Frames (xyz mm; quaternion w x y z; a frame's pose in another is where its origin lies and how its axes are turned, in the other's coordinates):
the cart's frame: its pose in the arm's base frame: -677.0 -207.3 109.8 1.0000 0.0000 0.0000 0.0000
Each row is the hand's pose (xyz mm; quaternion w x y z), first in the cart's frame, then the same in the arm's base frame.
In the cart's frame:
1: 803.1 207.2 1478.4 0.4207 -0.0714 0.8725 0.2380
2: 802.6 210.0 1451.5 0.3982 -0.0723 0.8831 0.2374
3: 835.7 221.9 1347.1 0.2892 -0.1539 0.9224 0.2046
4: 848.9 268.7 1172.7 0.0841 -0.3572 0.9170 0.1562
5: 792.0 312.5 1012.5 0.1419 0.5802 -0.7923 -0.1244
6: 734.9 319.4 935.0 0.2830 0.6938 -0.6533 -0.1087
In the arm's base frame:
1: 126.1 -0.1 1588.2 0.4207 -0.0714 0.8725 0.2380
2: 125.6 2.7 1561.3 0.3982 -0.0723 0.8831 0.2374
3: 158.7 14.6 1456.9 0.2892 -0.1539 0.9224 0.2046
4: 171.9 61.4 1282.5 0.0841 -0.3572 0.9170 0.1562
5: 115.0 105.2 1122.3 0.1419 0.5802 -0.7923 -0.1244
6: 57.9 112.1 1044.8 0.2830 0.6938 -0.6533 -0.1087

